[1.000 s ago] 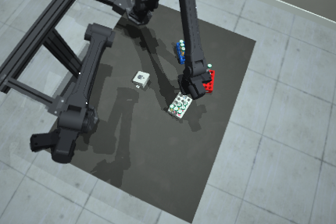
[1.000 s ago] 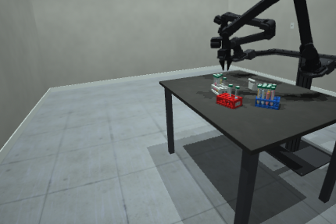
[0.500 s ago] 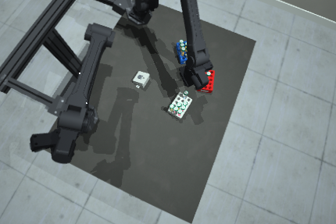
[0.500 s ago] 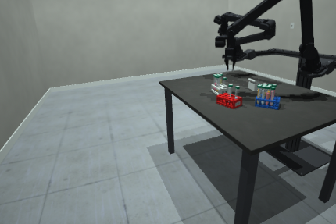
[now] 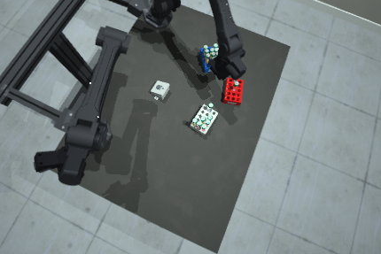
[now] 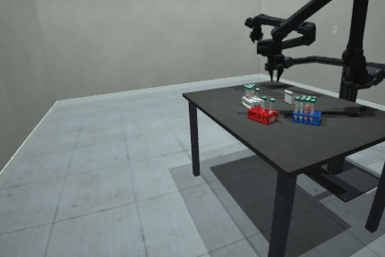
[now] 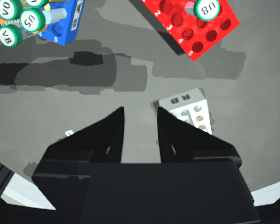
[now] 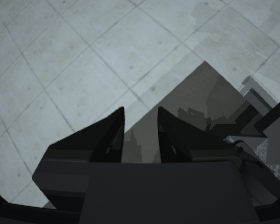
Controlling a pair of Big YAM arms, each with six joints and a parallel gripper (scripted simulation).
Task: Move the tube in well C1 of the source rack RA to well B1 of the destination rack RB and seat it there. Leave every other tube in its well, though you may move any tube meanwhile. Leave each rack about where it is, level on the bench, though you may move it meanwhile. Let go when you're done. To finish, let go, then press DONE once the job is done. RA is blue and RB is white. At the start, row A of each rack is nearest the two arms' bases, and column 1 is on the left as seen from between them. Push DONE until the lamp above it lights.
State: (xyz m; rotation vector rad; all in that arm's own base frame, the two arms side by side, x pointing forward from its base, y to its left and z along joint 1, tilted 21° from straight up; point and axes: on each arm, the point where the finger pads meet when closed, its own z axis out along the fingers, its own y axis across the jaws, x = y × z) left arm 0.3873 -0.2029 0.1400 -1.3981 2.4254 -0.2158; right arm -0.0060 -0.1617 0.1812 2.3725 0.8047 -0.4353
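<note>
Right now the tube is 130 mm below my left hand, 90 mm ahead of it and 30 mm to the left of it. From my left hand the other things lie so: white rack RB (180 mm to the right, 170 mm below, 10 mm ahead); red rack (170 mm below, 100 mm ahead, 30 mm to the left); white button box (270 mm behind, 150 mm below, 110 mm to the right).
</note>
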